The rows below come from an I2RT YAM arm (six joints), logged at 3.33 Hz.
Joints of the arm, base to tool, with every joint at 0 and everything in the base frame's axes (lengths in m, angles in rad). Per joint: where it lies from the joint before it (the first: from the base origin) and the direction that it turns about. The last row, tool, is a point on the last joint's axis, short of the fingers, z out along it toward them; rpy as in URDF.
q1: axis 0 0 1 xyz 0 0 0.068
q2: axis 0 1 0 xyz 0.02 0.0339 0.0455
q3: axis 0 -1 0 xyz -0.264 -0.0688 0
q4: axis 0 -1 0 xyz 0.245 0.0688 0.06
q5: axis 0 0 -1 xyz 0.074 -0.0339 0.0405
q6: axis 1 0 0 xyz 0.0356 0 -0.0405
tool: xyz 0 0 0 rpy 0 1.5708 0
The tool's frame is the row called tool.
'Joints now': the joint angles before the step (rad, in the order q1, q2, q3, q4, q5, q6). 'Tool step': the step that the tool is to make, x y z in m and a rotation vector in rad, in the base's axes. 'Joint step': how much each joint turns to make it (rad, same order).
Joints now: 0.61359 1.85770 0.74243 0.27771 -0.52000 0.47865
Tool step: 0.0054 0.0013 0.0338 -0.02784 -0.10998 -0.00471
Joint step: 0.00009 -0.09819 0.04620 -0.09989 0.06597 -0.06282
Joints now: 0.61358 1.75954 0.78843 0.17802 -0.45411 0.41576
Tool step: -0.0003 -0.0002 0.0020 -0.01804 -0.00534 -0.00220
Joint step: 0.00152 -0.00763 0.00609 -0.02443 0.01536 -0.01084
